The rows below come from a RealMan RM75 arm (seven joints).
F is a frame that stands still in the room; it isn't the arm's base.
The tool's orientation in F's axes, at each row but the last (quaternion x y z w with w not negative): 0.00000 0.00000 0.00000 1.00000; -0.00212 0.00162 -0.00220 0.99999; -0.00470 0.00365 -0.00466 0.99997; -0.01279 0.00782 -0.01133 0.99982; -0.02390 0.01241 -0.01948 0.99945; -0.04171 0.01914 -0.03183 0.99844; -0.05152 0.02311 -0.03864 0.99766; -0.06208 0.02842 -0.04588 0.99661; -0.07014 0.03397 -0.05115 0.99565; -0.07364 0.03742 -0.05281 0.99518; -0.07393 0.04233 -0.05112 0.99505; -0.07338 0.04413 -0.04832 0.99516; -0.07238 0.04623 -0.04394 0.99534
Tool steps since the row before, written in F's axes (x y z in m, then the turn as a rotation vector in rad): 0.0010 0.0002 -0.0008 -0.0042 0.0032 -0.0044; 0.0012 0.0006 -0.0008 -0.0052 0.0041 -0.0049; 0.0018 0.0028 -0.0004 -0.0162 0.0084 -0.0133; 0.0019 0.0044 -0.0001 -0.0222 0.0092 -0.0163; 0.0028 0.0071 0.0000 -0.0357 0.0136 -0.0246; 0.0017 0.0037 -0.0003 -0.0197 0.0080 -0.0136; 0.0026 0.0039 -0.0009 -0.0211 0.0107 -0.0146; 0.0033 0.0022 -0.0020 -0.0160 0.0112 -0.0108; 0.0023 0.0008 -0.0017 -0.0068 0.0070 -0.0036; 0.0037 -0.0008 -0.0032 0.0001 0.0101 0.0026; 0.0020 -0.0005 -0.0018 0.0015 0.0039 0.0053; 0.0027 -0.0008 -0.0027 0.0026 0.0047 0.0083; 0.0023 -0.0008 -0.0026 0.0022 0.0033 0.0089
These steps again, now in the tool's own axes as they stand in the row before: 0.0010 0.0002 -0.0008 -0.0042 0.0032 -0.0044; 0.0012 0.0006 -0.0008 -0.0052 0.0041 -0.0049; 0.0018 0.0028 -0.0004 -0.0162 0.0084 -0.0133; 0.0018 0.0044 0.0000 -0.0222 0.0091 -0.0164; 0.0025 0.0072 0.0004 -0.0356 0.0134 -0.0248; 0.0015 0.0038 0.0001 -0.0197 0.0079 -0.0137; 0.0023 0.0042 -0.0004 -0.0212 0.0106 -0.0145; 0.0032 0.0027 -0.0015 -0.0164 0.0110 -0.0103; 0.0023 0.0013 -0.0014 -0.0073 0.0067 -0.0031; 0.0040 0.0001 -0.0030 -0.0012 0.0096 0.0040; 0.0022 0.0000 -0.0017 0.0007 0.0032 0.0059; 0.0030 -0.0001 -0.0025 0.0014 0.0036 0.0091; 0.0026 -0.0002 -0.0024 0.0011 0.0021 0.0094
